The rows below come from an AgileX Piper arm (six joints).
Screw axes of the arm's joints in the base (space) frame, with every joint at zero. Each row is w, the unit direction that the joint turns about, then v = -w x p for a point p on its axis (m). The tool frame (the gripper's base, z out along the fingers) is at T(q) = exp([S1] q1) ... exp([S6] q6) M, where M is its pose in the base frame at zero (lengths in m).
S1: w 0 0 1 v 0 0 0
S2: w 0 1 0 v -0.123 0 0
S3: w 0 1 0 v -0.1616 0 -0.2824
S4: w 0.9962 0 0.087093 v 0 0.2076 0
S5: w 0 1 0 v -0.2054 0 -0.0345
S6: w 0.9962 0 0.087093 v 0 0.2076 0
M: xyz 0.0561 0 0.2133 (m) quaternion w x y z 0.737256 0 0.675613 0
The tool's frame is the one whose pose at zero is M.
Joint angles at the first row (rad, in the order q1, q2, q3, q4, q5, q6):
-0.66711, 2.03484, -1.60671, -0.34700, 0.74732, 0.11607
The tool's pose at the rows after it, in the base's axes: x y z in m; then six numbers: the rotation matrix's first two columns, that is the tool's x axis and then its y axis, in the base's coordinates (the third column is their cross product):
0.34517 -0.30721 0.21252 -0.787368 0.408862 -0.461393 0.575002 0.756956 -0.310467
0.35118 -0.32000 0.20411 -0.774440 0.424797 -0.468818 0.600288 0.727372 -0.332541
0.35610 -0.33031 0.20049 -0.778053 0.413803 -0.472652 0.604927 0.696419 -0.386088
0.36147 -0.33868 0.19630 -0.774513 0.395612 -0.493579 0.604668 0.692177 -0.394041
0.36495 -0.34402 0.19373 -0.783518 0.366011 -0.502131 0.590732 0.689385 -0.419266
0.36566 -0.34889 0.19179 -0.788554 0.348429 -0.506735 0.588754 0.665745 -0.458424
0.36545 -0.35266 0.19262 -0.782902 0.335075 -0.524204 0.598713 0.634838 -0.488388
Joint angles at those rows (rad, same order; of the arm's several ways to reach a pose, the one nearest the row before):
-0.67642, 2.08563, -1.66324, -0.39318, 0.74003, 0.11606
-0.68307, 2.14204, -1.72178, -0.44547, 0.74450, 0.17035
-0.68263, 2.18531, -1.77412, -0.53198, 0.75625, 0.22245
-0.68896, 2.21968, -1.81290, -0.54760, 0.73172, 0.22513
-0.69074, 2.24136, -1.83506, -0.58117, 0.71289, 0.22642
-0.69073, 2.25656, -1.84547, -0.65500, 0.70644, 0.27139
-0.69072, 2.26165, -1.84623, -0.73401, 0.69482, 0.33653

